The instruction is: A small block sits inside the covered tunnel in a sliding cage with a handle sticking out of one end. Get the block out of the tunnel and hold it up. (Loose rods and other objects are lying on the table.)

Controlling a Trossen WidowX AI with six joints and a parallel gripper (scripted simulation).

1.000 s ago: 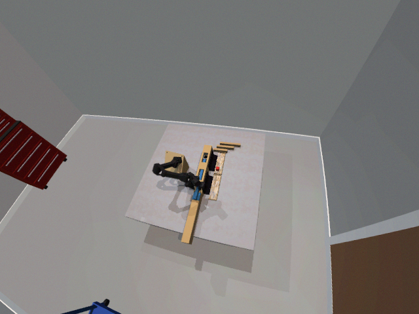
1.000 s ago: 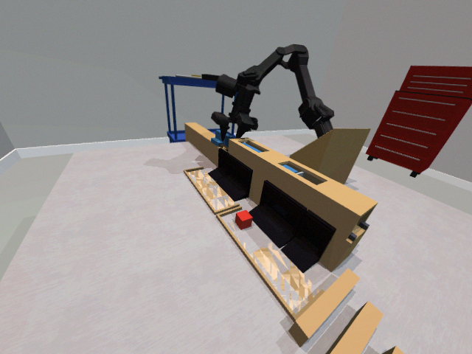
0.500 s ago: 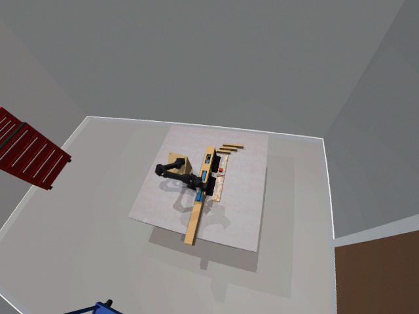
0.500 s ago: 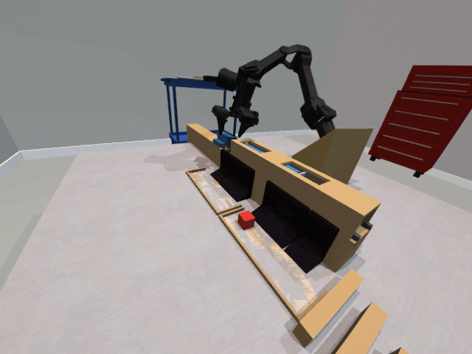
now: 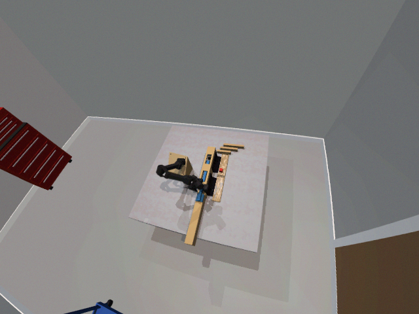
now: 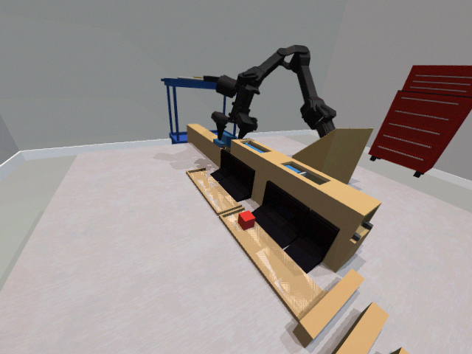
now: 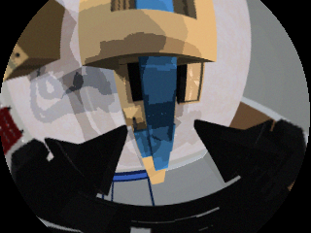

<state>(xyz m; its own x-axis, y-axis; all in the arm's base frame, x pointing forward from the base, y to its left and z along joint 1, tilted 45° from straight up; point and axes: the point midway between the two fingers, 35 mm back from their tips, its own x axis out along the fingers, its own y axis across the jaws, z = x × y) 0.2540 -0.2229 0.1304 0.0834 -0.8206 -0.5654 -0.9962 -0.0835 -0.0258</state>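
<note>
The tan covered tunnel is 6 cm below my gripper tip, 5 cm to the left of it and 2 cm ahead of it.
</note>
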